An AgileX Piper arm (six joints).
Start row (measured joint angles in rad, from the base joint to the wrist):
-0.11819 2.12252 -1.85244 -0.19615 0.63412 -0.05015
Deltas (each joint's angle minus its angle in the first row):
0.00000 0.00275 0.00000 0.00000 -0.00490 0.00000
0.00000 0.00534 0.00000 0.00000 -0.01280 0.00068
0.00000 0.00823 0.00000 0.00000 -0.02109 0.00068
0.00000 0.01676 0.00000 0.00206 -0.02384 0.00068
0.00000 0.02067 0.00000 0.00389 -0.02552 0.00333
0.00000 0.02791 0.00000 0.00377 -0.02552 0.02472
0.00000 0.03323 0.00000 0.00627 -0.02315 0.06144
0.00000 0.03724 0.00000 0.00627 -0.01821 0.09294
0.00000 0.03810 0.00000 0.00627 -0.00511 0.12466
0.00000 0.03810 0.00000 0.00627 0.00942 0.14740
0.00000 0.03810 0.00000 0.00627 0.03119 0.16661
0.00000 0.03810 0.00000 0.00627 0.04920 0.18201
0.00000 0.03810 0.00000 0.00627 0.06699 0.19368
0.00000 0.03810 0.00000 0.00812 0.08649 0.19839
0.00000 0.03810 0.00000 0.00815 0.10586 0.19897
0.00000 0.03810 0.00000 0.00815 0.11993 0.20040
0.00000 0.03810 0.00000 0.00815 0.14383 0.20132
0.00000 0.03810 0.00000 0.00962 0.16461 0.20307
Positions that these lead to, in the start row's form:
-0.11819 2.12527 -1.85244 -0.19615 0.62922 -0.05015
-0.11819 2.12786 -1.85244 -0.19615 0.62132 -0.04947
-0.11819 2.13075 -1.85244 -0.19615 0.61303 -0.04947
-0.11819 2.13928 -1.85244 -0.19409 0.61028 -0.04947
-0.11819 2.14319 -1.85244 -0.19226 0.60860 -0.04682
-0.11819 2.15043 -1.85244 -0.19238 0.60860 -0.02543
-0.11819 2.15575 -1.85244 -0.18988 0.61097 0.01129
-0.11819 2.15976 -1.85244 -0.18988 0.61591 0.04279
-0.11819 2.16062 -1.85244 -0.18988 0.62901 0.07451
-0.11819 2.16062 -1.85244 -0.18988 0.64354 0.09725
-0.11819 2.16062 -1.85244 -0.18988 0.66531 0.11646
-0.11819 2.16062 -1.85244 -0.18988 0.68332 0.13186
-0.11819 2.16062 -1.85244 -0.18988 0.70111 0.14353
-0.11819 2.16062 -1.85244 -0.18803 0.72061 0.14824
-0.11819 2.16062 -1.85244 -0.18800 0.73998 0.14882
-0.11819 2.16062 -1.85244 -0.18800 0.75405 0.15025
-0.11819 2.16062 -1.85244 -0.18800 0.77795 0.15117
-0.11819 2.16062 -1.85244 -0.18653 0.79873 0.15292

